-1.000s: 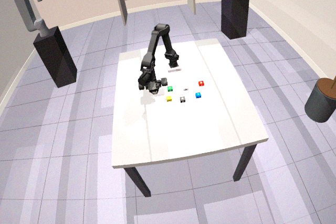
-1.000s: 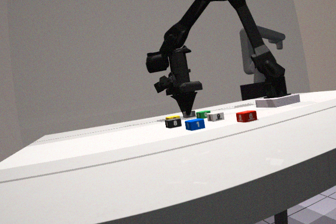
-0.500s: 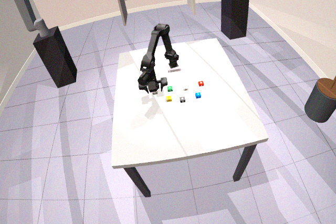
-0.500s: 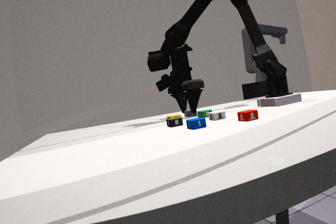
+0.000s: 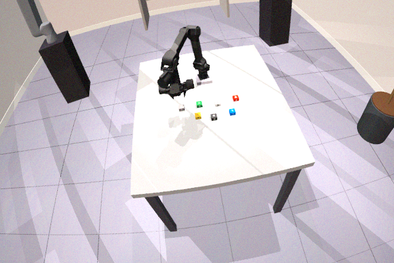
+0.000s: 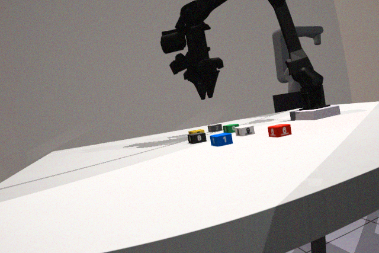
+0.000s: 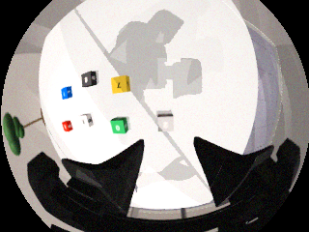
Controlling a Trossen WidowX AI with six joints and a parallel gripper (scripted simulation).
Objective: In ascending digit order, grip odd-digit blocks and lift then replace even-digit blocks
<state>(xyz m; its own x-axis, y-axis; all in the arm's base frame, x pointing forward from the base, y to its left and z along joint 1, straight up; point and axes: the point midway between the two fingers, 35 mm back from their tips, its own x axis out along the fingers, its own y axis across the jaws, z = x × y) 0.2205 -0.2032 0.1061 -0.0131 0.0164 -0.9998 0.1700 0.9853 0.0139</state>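
The red block lies 320 mm to the left of my gripper tip, 90 mm below it and 40 mm ahead of it. From my gripper tip the other things lie so: grey block: 90 mm below, 10 mm behind; green block: 110 mm to the left, 90 mm below; yellow block: 90 mm below, 90 mm ahead, 70 mm to the left.
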